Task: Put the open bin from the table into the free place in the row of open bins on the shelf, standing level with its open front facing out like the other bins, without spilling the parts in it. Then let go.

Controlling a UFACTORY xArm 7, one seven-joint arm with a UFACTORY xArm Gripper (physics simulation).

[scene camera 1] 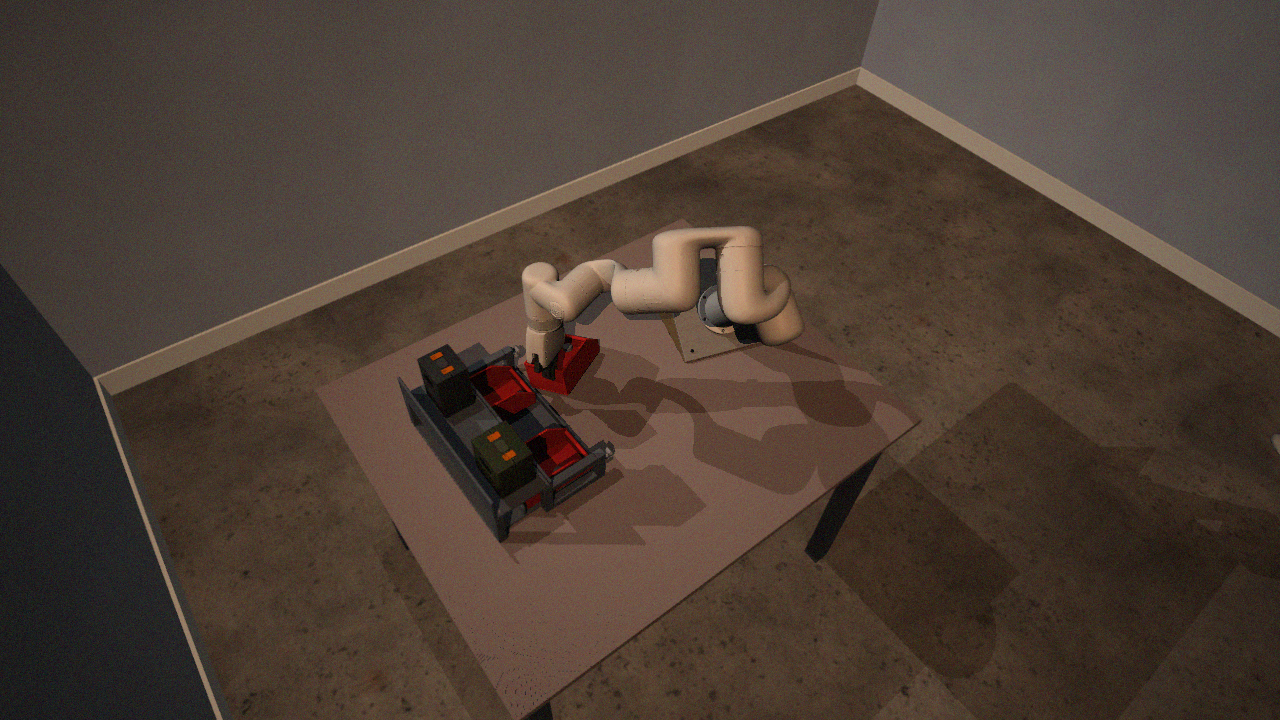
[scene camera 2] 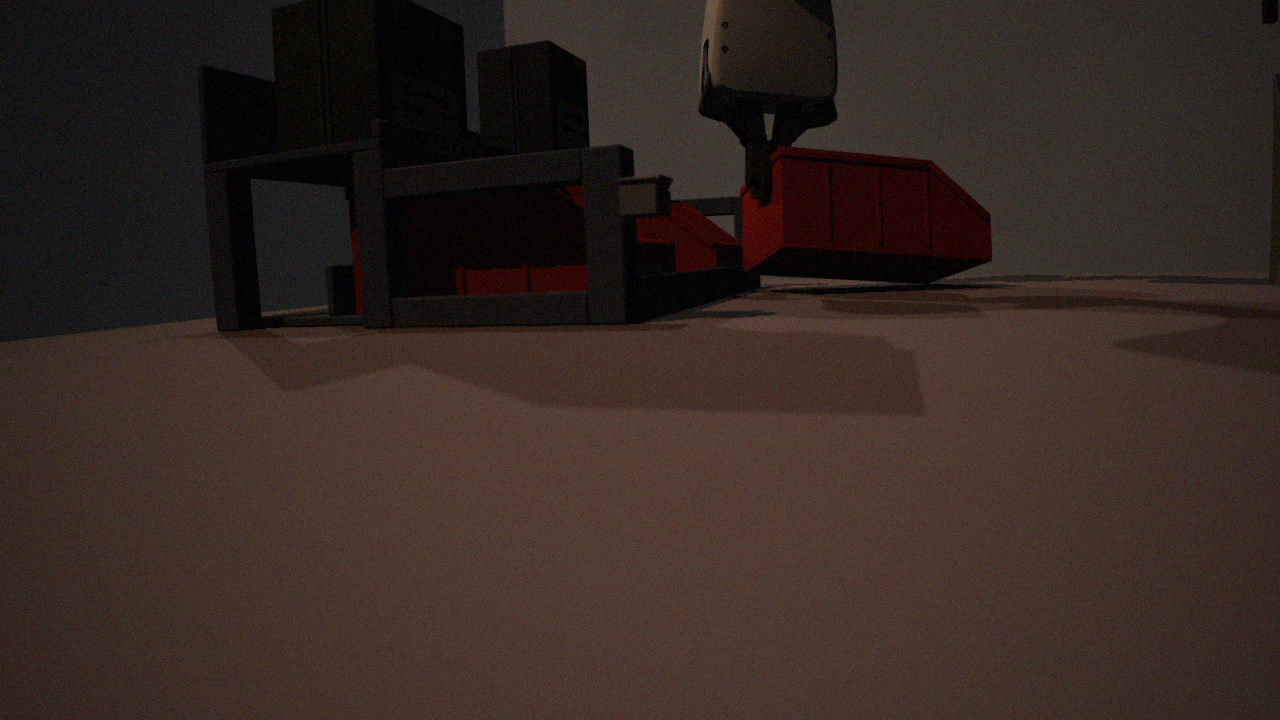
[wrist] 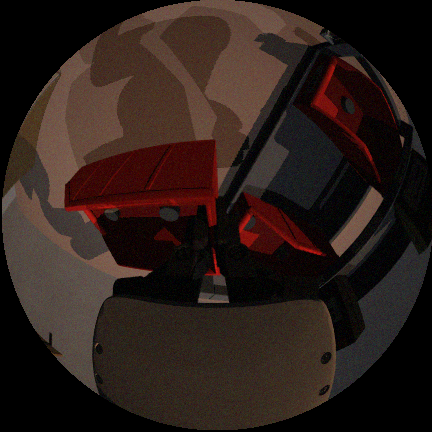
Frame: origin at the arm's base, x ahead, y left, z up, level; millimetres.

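Where they show: gripper, fingertip midpoint: [scene camera 1: 550, 376] [scene camera 2: 767, 197] [wrist: 213, 212].
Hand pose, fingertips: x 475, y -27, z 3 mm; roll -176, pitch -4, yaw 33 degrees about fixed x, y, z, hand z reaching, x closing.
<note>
Each offset is from my fingertips to the centre of the thing. "spot": to the spot under its first point. Level surfaces: height alone.
My gripper [scene camera 1: 543, 368] [scene camera 2: 759, 192] [wrist: 213, 212] points down and is shut on the back wall of the red open bin {dx -63, dy -52, dz -20 mm} [scene camera 1: 577, 362] [scene camera 2: 877, 205] [wrist: 150, 175]. The bin's back end is raised off the table and its open front dips lower, away from the shelf. Whether its lower edge touches the table is unclear. Two grey round parts {spot: dx -24, dy -54, dz -47 mm} [wrist: 169, 213] show in it. The grey shelf [scene camera 2: 604, 232] [wrist: 272, 122] holds a red bin {dx +132, dy -39, dz -31 mm} [scene camera 1: 507, 386] [wrist: 280, 225] near my gripper and another red bin {dx +108, dy +184, dz -31 mm} [scene camera 1: 559, 447] [wrist: 350, 85] farther along. The free place [scene camera 1: 532, 419] [wrist: 310, 155] lies between them.
Two dark boxes {dx +225, dy -36, dz +89 mm} [scene camera 1: 444, 376] {dx +205, dy +195, dz +76 mm} [scene camera 1: 503, 458] [scene camera 2: 366, 71] [scene camera 2: 537, 98] stand on the shelf's upper level. The shelf's front rail runs close beside the held bin. The arm's base plate [scene camera 1: 702, 349] sits on the table {dz -74 mm} [scene camera 1: 644, 573].
</note>
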